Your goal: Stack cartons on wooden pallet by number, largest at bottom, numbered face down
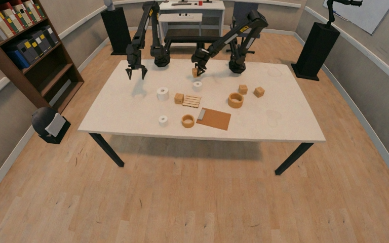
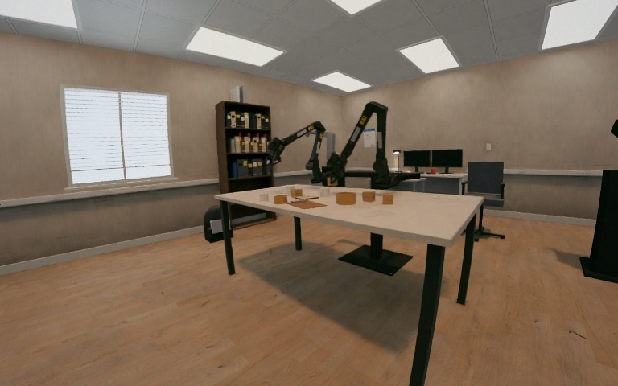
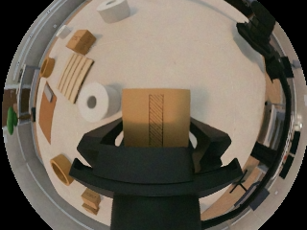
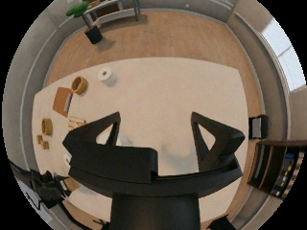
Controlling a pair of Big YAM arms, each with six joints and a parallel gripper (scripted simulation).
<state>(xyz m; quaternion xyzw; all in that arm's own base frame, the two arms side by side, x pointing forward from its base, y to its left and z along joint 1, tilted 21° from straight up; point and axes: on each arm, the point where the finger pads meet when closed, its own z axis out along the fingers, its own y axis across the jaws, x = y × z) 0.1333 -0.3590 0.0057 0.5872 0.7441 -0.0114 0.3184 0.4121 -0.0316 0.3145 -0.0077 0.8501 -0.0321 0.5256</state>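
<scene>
Right now the carton is 27 cm ahead of my left hand, 9 cm to the right of it and 5 cm below it. From my left hand the other things lie so: wooden pallet: 26 cm ahead, 8 cm below.
</scene>
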